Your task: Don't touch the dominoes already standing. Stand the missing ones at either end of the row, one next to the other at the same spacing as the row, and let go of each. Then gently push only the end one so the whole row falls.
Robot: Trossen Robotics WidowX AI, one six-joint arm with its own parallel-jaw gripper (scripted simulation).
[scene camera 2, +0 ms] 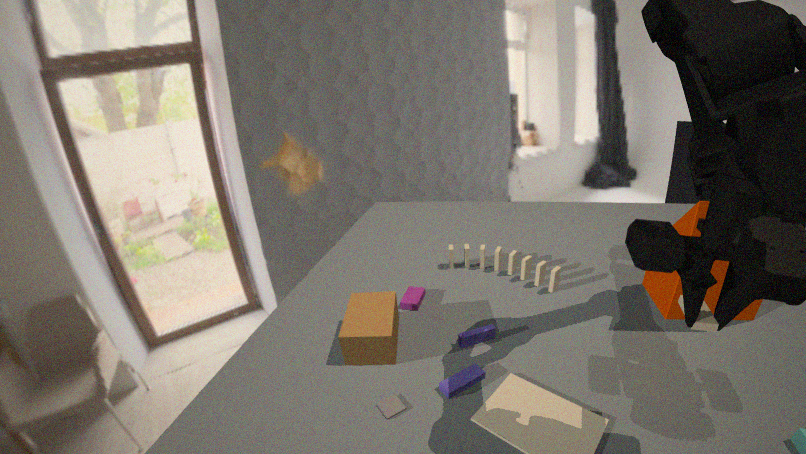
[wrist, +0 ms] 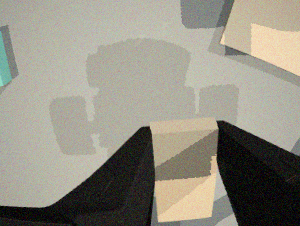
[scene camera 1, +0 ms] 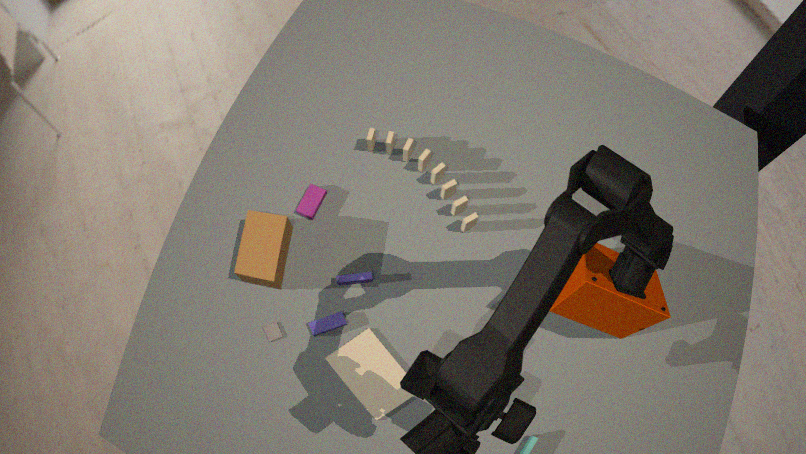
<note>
The pictures show: the gripper, a box and a flat cream plate.
The gripper is seen too in the wrist view and in scene camera 1.
</note>
